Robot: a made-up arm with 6 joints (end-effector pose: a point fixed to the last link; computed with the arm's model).
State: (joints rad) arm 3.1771 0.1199 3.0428 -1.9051 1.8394 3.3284
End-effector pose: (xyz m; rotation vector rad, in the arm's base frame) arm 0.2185 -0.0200 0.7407 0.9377 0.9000 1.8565
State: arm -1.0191 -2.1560 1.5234 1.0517 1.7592 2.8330
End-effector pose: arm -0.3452 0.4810 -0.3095 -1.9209 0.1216 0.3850
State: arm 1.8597 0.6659 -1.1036 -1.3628 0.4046 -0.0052
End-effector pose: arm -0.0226 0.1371 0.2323 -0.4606 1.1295 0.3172
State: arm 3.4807 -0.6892 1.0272 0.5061 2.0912 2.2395
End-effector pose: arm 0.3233 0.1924 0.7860 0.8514 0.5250 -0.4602
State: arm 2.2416 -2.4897 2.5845 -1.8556 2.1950 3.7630
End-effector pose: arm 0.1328 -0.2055 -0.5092 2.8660 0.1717 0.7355
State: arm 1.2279 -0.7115 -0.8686 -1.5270 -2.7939 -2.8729
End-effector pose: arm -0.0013 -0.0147 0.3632 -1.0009 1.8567 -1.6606
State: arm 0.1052 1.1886 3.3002 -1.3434 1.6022 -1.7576
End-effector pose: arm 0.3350 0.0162 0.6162 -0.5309 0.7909 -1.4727
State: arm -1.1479 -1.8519 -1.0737 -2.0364 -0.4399 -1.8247
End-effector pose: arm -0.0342 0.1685 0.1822 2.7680 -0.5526 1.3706
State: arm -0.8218 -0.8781 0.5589 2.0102 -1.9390 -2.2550
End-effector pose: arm -0.2336 0.3041 0.7428 -0.5692 2.5474 1.4848
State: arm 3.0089 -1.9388 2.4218 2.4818 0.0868 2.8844
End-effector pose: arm 0.4591 -0.1286 -0.3040 -1.8820 0.7884 1.1528
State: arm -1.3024 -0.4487 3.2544 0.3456 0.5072 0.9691
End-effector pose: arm -0.1906 0.3933 0.3757 0.4867 1.5185 0.3751
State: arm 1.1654 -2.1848 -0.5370 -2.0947 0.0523 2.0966
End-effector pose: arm -0.1637 -0.2744 0.1947 0.9617 -1.3915 0.8532
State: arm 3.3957 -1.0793 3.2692 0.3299 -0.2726 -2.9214
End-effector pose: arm 0.4401 0.1969 0.0787 -0.5718 0.8437 0.5650
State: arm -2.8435 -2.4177 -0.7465 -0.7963 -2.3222 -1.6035
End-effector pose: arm 0.2377 0.1349 0.1168 1.5315 -1.2775 -2.0490
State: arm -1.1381 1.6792 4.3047 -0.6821 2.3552 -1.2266
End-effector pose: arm 0.0308 -0.2230 0.2966 0.9096 0.6960 -1.8080
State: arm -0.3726 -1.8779 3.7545 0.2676 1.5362 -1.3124
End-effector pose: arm -0.1965 -0.0107 -0.1442 0.9446 -0.7546 0.4472
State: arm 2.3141 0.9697 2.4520 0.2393 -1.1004 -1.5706
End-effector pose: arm -0.1943 0.3327 0.7031 1.2708 1.4338 1.8443
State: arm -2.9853 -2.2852 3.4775 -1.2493 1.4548 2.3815
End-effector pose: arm 0.1168 0.0454 -0.3578 -0.6693 -1.4093 1.4836
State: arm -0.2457 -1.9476 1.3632 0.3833 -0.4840 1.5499
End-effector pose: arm -0.7015 0.0951 -0.0932 -0.4042 -1.6856 -2.4929
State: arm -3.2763 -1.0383 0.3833 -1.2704 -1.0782 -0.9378
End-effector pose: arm 0.2639 -0.0105 0.6612 0.2303 -1.2773 -1.5804
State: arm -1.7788 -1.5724 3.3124 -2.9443 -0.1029 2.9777
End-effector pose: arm 0.1667 0.3884 -0.1420 1.1164 0.9264 -1.4596
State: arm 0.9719 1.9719 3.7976 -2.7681 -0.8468 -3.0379
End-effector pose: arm 0.1428 0.3488 0.2716 0.7822 -2.4997 -0.0497
